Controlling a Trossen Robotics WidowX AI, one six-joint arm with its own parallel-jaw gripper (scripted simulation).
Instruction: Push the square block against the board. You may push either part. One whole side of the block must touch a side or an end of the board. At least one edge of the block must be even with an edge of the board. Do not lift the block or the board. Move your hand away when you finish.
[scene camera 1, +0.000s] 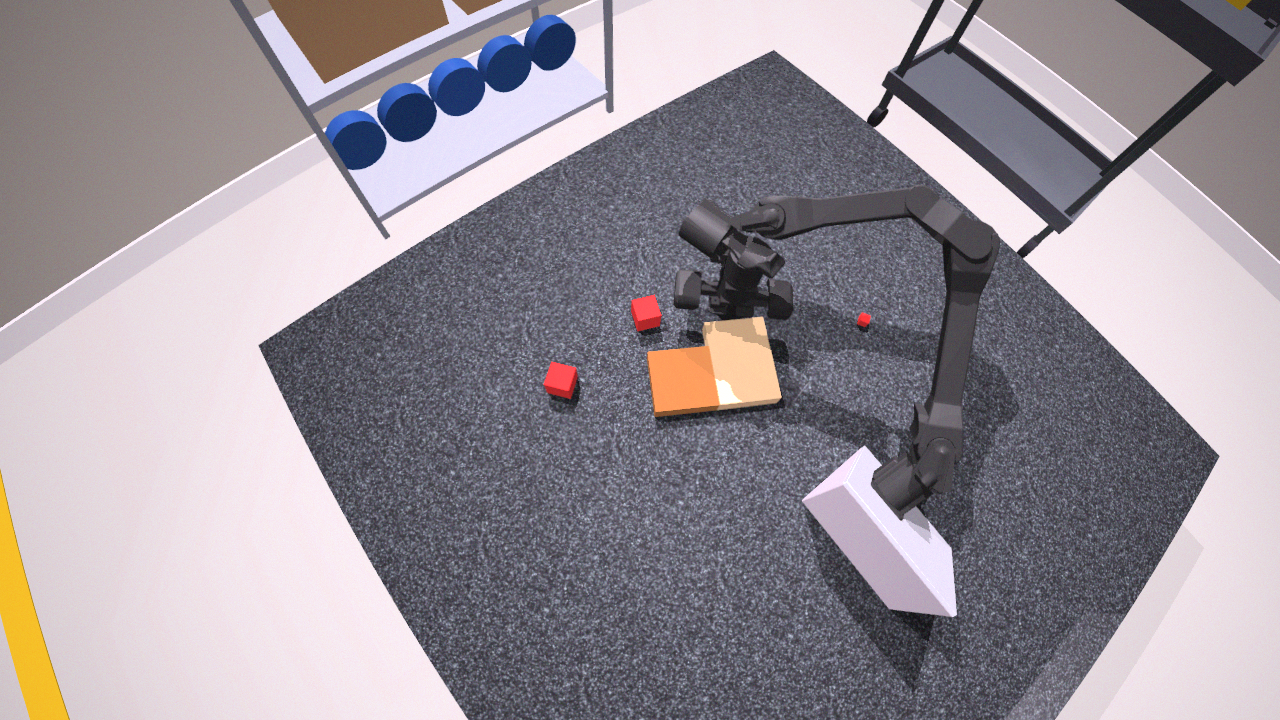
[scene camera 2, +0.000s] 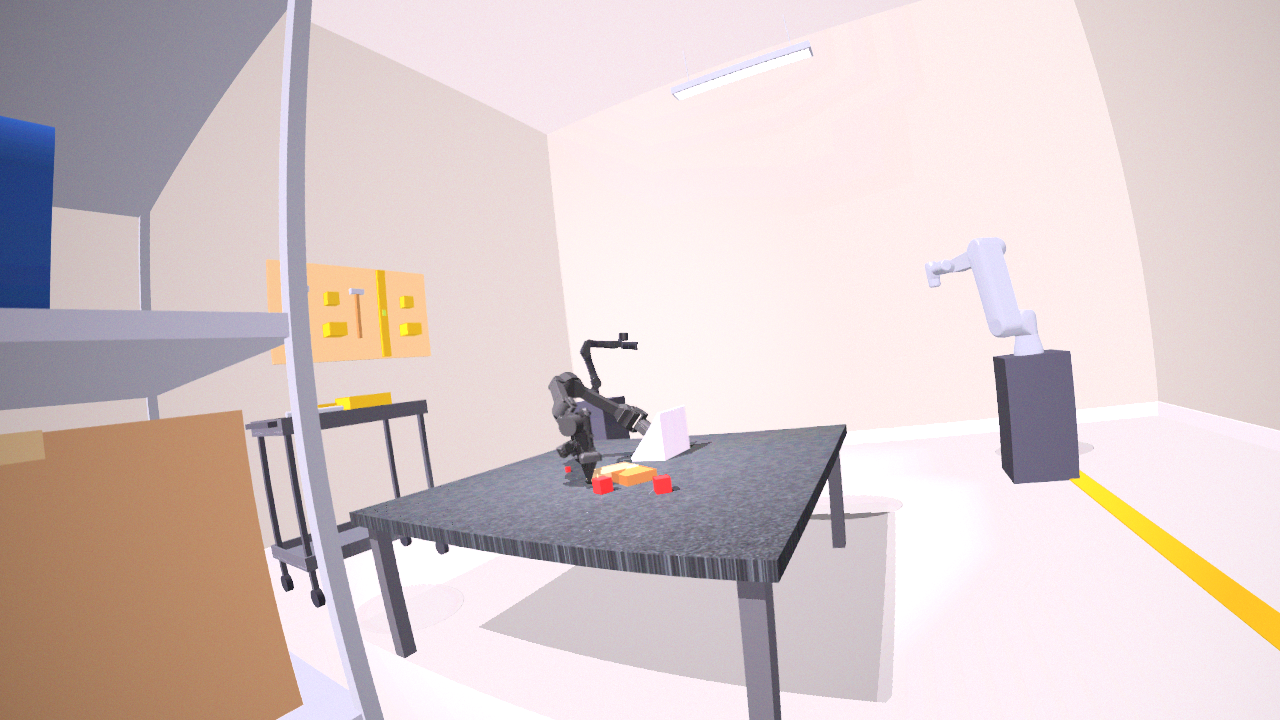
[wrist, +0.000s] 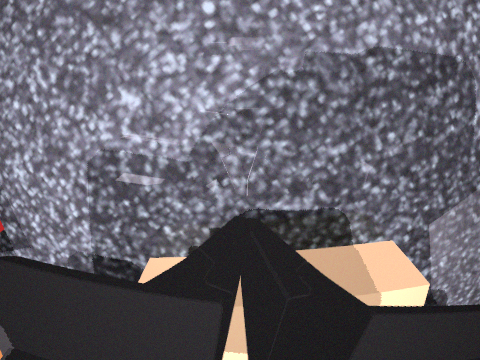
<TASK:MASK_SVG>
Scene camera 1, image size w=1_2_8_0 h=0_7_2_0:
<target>my gripper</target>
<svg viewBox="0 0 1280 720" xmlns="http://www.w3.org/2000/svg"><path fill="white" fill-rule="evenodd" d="M676 274L673 303L676 308L697 309L700 305L701 295L709 295L709 312L718 315L722 320L752 317L754 315L754 306L766 308L767 303L768 311L766 316L769 319L787 321L791 317L793 310L793 286L791 283L785 280L768 279L768 292L758 291L757 285L759 282L751 287L740 287L733 284L724 272L724 265L730 251L729 248L722 256L716 253L710 258L711 263L717 262L721 264L719 281L702 280L702 271L680 269Z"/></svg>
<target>tan board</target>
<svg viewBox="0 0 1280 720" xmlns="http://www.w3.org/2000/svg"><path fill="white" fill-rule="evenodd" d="M763 317L704 323L702 329L705 346L710 347L720 401L718 410L777 403L782 397Z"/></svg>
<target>orange square block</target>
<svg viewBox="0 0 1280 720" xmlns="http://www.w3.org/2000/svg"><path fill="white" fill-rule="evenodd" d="M709 346L651 351L647 353L655 417L718 410L720 401Z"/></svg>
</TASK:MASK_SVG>
